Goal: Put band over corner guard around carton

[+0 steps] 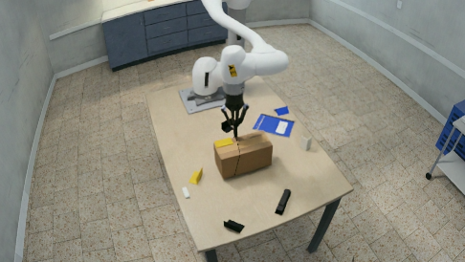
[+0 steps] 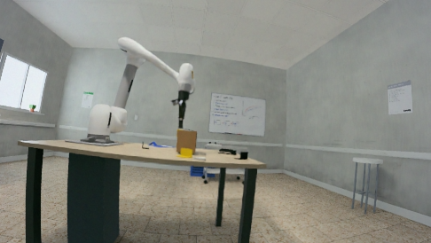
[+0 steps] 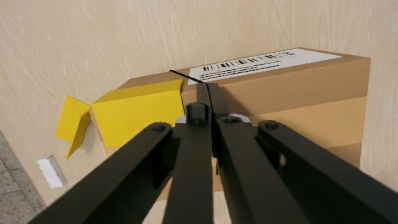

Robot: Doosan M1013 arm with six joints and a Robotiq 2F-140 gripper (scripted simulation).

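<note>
The brown carton lies 12 cm below my hand, 5 cm ahead of it and 2 cm to the left of it. Also, from my hand: white block (30 cm to the right, 19 cm below, 13 cm ahead); blue folder (30 cm to the left, 19 cm below, 16 cm behind).
</note>
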